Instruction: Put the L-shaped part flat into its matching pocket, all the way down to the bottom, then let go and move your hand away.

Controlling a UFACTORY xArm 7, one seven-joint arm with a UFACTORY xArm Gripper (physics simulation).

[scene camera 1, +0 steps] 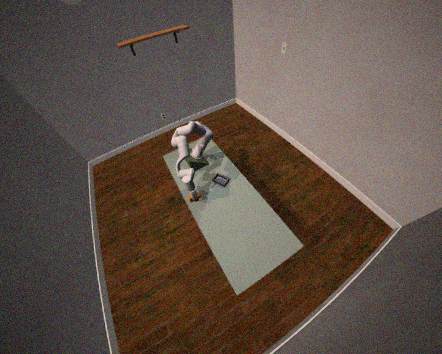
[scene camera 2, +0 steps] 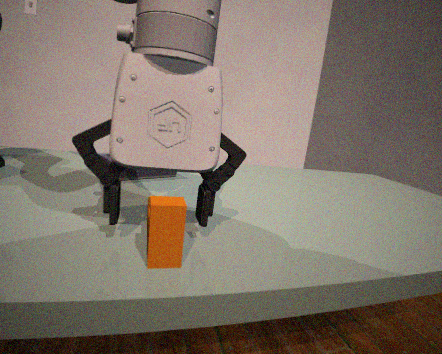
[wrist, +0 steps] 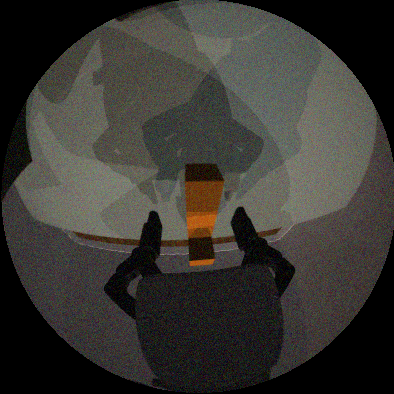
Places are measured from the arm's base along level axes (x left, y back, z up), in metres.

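Where they show: gripper, between the fingertips: [scene camera 1: 195,196] [wrist: 197,216]; arm's base, origin of its link: [scene camera 1: 196,155].
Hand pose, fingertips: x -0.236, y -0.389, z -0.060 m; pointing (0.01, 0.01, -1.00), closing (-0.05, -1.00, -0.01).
Observation:
Things, the pixels of their top centre, and the offset from my fingertips. Level surfaces: height alone.
- orange L-shaped part, centre of its top: [wrist: 204,249] [scene camera 2: 164,186] [scene camera 1: 194,195] dz +0.039, dx -0.001, dy -0.003 m
- dark pocket tray, centre of its top: [scene camera 2: 137,156] [scene camera 1: 220,178] dz +0.015, dx +0.293, dy +0.018 m
- long pale green table, height of its surface: dz -0.021 m
The orange L-shaped part [scene camera 1: 194,198] [scene camera 2: 165,234] [wrist: 204,195] stands upright, apparently on the table surface, near the table's edge and outside the pocket tray. In the wrist view its two legs show as orange and dark faces. My gripper [scene camera 2: 158,224] [wrist: 197,216] is open, with one black finger on each side of the part and a gap to each. The dark pocket tray [scene camera 1: 217,183] [scene camera 2: 147,174] lies farther in on the table; in the scene camera 2 view it is mostly hidden behind the gripper body. Its pocket is too small to make out.
The long pale green table [scene camera 1: 250,240] [scene camera 2: 325,240] [wrist: 335,165] carries the arm's dark green base plate [scene camera 1: 198,163], beyond the tray. The table's near edge runs close to the part. A wooden wall shelf [scene camera 1: 153,36] hangs far behind the arm.

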